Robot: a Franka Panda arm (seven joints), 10 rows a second.
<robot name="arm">
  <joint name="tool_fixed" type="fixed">
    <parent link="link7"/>
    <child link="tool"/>
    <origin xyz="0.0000 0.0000 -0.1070" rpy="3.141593 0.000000 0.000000"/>
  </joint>
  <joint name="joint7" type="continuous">
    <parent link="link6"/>
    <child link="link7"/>
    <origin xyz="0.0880 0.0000 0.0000" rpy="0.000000 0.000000 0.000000"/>
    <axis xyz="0 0 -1"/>
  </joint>
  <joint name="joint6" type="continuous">
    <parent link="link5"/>
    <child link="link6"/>
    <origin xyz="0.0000 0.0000 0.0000" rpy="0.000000 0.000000 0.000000"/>
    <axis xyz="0 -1 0"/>
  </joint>
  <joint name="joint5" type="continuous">
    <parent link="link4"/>
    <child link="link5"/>
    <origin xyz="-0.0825 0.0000 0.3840" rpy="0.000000 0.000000 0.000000"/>
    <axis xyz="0 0 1"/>
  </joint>
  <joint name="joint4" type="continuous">
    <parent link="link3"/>
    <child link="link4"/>
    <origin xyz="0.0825 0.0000 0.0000" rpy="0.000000 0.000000 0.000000"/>
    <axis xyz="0 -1 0"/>
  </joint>
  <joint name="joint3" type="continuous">
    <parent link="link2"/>
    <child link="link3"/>
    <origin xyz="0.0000 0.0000 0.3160" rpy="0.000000 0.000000 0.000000"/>
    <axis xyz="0 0 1"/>
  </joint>
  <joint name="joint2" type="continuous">
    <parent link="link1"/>
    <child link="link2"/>
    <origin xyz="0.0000 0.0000 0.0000" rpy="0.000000 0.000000 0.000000"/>
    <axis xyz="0 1 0"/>
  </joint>
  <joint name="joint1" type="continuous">
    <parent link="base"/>
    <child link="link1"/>
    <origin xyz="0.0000 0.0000 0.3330" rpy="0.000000 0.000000 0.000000"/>
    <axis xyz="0 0 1"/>
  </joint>
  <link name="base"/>
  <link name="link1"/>
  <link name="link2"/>
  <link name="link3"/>
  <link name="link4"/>
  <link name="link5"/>
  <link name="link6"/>
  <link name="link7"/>
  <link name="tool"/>
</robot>
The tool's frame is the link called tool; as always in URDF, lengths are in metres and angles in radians. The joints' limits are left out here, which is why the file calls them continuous.
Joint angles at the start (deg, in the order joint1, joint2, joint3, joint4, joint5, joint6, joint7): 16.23, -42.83, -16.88, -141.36, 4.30, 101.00, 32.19
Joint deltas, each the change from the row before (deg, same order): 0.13, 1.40, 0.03, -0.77, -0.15, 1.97, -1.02; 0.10, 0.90, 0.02, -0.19, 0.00, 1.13, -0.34; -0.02, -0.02, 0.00, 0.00, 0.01, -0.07, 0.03; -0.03, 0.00, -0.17, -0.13, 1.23, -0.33, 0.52; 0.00, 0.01, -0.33, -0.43, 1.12, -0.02, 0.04; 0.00, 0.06, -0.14, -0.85, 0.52, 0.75, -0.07; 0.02, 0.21, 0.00, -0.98, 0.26, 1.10, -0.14; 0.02, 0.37, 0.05, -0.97, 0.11, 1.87, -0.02; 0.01, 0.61, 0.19, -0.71, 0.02, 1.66, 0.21
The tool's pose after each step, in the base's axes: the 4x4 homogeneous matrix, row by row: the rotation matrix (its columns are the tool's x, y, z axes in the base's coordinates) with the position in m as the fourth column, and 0 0 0 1 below. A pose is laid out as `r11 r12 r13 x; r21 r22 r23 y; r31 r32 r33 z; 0 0 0 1`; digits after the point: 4 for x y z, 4 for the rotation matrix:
0.8781 -0.4785 0.0022 0.3431; -0.4624 -0.8474 0.2612 -0.0093; -0.1231 -0.2303 -0.9653 0.5213; 0 0 0 1
0.8799 -0.4752 0.0036 0.3476; -0.4600 -0.8498 0.2573 -0.0078; -0.1192 -0.2280 -0.9663 0.5163; 0 0 0 1
0.8795 -0.4759 0.0028 0.3474; -0.4605 -0.8495 0.2575 -0.0079; -0.1202 -0.2277 -0.9663 0.5163; 0 0 0 1
0.8711 -0.4910 -0.0058 0.3465; -0.4701 -0.8374 0.2790 -0.0072; -0.1419 -0.2403 -0.9603 0.5150; 0 0 0 1
0.8657 -0.5003 -0.0141 0.3457; -0.4736 -0.8280 0.3002 -0.0071; -0.1619 -0.2532 -0.9538 0.5115; 0 0 0 1
0.8632 -0.5047 -0.0167 0.3455; -0.4755 -0.8235 0.3093 -0.0063; -0.1699 -0.2590 -0.9508 0.5053; 0 0 0 1
0.8623 -0.5060 -0.0180 0.3459; -0.4760 -0.8222 0.3120 -0.0046; -0.1727 -0.2605 -0.9499 0.4977; 0 0 0 1
0.8608 -0.5089 -0.0082 0.3481; -0.4814 -0.8194 0.3112 -0.0032; -0.1651 -0.2639 -0.9503 0.4904; 0 0 0 1
0.8579 -0.5137 -0.0015 0.3508; -0.4886 -0.8169 0.3064 -0.0011; -0.1586 -0.2621 -0.9519 0.4837; 0 0 0 1

